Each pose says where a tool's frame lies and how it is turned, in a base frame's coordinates. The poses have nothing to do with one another.
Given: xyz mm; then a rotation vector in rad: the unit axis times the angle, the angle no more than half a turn.
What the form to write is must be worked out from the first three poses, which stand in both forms.
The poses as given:
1: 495 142 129 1.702 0.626 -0.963
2: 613 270 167 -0.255 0.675 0.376
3: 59 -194 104 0.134 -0.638 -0.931
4: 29 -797 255 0.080 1.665 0.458
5: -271 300 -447 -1.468 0.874 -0.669
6: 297 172 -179 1.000 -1.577 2.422
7: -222 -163 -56 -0.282 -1.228 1.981
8: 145 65 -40 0.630 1.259 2.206
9: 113 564 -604 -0.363 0.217 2.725
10: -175 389 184 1.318 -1.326 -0.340
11: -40 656 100 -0.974 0.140 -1.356
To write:
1: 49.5 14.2 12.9 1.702 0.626 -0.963
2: 61.3 27.0 16.7 -0.255 0.675 0.376
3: 5.9 -19.4 10.4 0.134 -0.638 -0.931
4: 2.9 -79.7 25.5 0.080 1.665 0.458
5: -27.1 30.0 -44.7 -1.468 0.874 -0.669
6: 29.7 17.2 -17.9 1.000 -1.577 2.422
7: -22.2 -16.3 -5.6 -0.282 -1.228 1.981
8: 14.5 6.5 -4.0 0.630 1.259 2.206
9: 11.3 56.4 -60.4 -0.363 0.217 2.725
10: -17.5 38.9 18.4 1.318 -1.326 -0.340
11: -4.0 65.6 10.0 -0.974 0.140 -1.356
